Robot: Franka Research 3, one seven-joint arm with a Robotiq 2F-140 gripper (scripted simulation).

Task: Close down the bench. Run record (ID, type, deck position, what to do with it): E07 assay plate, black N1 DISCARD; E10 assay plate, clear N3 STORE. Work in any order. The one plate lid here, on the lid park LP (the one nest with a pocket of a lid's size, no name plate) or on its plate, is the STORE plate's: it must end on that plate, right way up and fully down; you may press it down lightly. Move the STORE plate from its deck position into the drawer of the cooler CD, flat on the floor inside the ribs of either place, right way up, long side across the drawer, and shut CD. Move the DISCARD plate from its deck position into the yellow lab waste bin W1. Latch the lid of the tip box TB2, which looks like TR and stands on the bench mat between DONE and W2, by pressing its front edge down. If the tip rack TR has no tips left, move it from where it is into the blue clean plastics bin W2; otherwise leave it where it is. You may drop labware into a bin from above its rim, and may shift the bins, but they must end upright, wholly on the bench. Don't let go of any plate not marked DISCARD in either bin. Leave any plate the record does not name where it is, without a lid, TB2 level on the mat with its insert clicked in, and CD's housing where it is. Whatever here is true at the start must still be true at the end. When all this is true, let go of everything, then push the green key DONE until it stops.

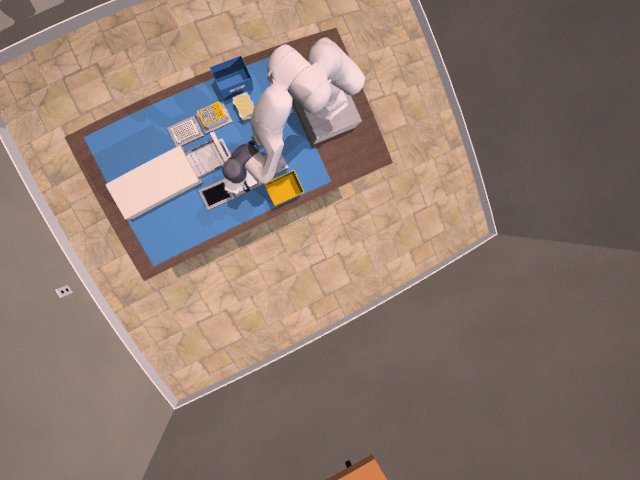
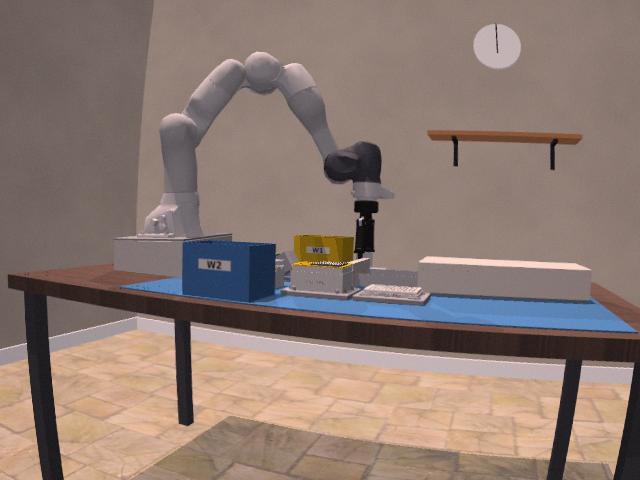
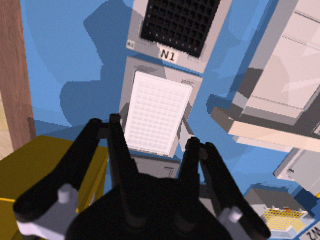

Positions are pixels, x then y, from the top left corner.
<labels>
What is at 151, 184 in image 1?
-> A cooler CD.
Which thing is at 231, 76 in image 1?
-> A blue bin W2.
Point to a cooler CD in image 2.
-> At 468, 277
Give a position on a pale lid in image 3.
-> At 157, 105
</labels>
